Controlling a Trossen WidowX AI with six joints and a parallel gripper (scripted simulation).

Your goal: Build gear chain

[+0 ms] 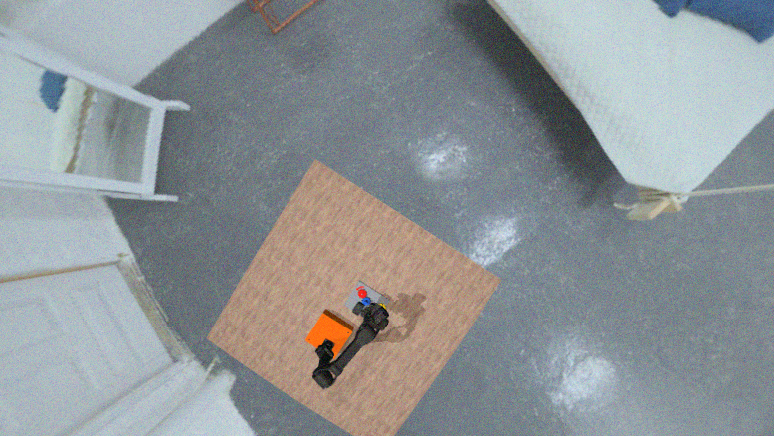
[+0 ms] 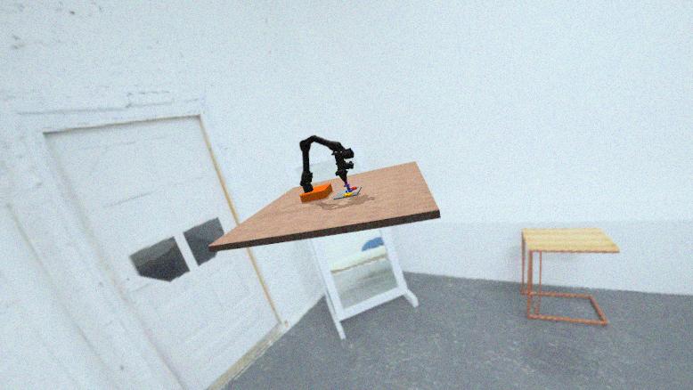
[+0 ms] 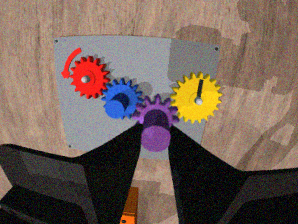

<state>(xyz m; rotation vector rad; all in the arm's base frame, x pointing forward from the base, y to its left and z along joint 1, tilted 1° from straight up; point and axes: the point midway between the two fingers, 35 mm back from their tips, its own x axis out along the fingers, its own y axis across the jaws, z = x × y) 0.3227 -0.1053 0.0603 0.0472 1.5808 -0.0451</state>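
Right now my gripper tip is 6 cm above the blue gear and 4 cm to the right of it. Round my gripper tip: yellow gear 7 cm below, 5 cm to the right; purple gear 1 cm below; red arrow 11 cm to the left, 8 cm below, 4 cm ahead.
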